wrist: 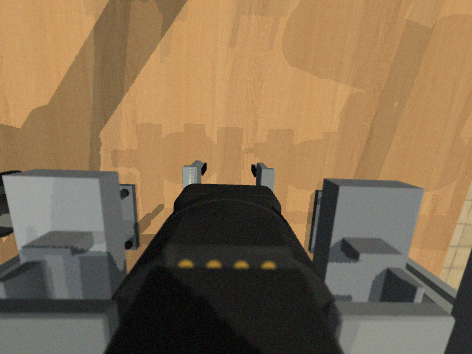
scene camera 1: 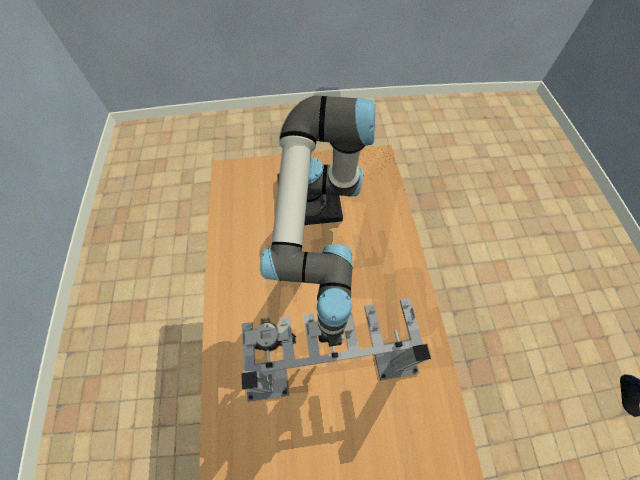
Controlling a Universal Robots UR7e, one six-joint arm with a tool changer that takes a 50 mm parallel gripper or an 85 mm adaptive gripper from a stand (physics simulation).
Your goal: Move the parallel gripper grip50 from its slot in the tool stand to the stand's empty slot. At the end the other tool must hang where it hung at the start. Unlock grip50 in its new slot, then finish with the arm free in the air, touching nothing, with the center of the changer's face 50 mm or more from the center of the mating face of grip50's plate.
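Observation:
In the wrist view I can see a grip50 (wrist: pixel 213 225). The same view also gives me a tool stand (wrist: pixel 72 227).

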